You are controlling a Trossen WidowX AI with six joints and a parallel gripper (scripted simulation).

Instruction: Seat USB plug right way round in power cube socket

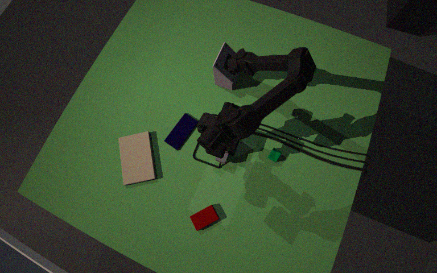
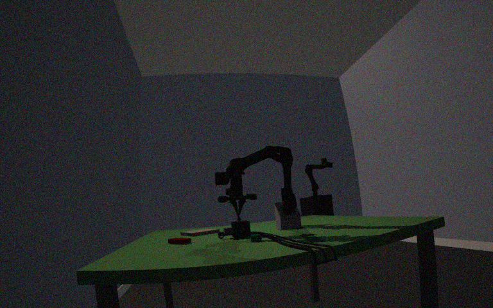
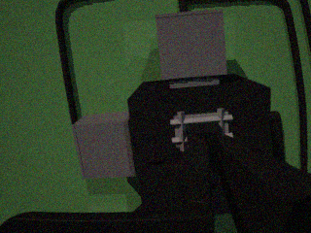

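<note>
Right now the pale-framed socket is 40 mm below my gripper tip. Also, from my gripper tip: dark blue block 180 mm to the right, 100 mm below; then red block 300 mm ahead, 100 mm below, 20 mm to the left; then small green cube 210 mm to the left, 90 mm below, 10 mm behind.
</note>
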